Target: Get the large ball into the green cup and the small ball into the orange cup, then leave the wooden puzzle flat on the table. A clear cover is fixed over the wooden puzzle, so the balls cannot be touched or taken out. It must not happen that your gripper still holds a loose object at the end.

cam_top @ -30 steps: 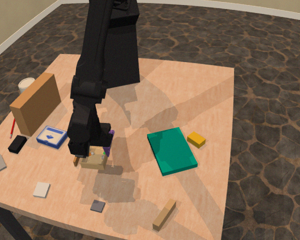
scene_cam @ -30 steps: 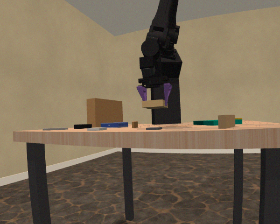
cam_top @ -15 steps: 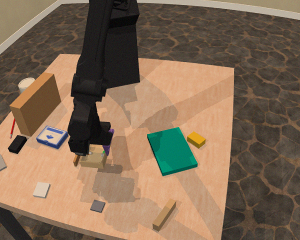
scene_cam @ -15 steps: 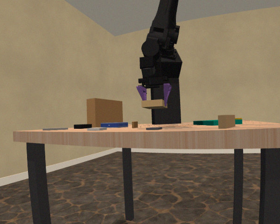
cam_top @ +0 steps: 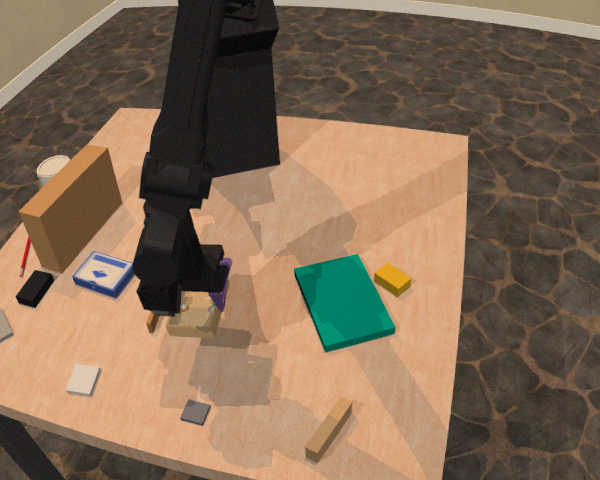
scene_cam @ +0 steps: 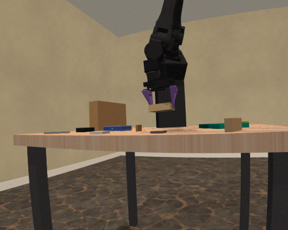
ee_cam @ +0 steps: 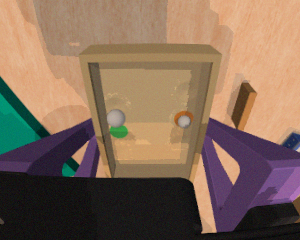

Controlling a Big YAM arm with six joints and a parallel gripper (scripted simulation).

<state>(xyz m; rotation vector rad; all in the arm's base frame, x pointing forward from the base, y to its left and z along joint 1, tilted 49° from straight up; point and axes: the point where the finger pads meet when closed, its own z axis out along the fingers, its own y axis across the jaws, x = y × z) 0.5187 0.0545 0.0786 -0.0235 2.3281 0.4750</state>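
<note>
Right now the grey tile is 14 cm ahead of my hand, 4 cm to the left of it and 8 cm below it. Round my hand: green book: 12 cm behind, 19 cm to the left, 7 cm below; wooden puzzle: 1 cm below; white tile: 14 cm ahead, 16 cm to the right, 8 cm below.
</note>
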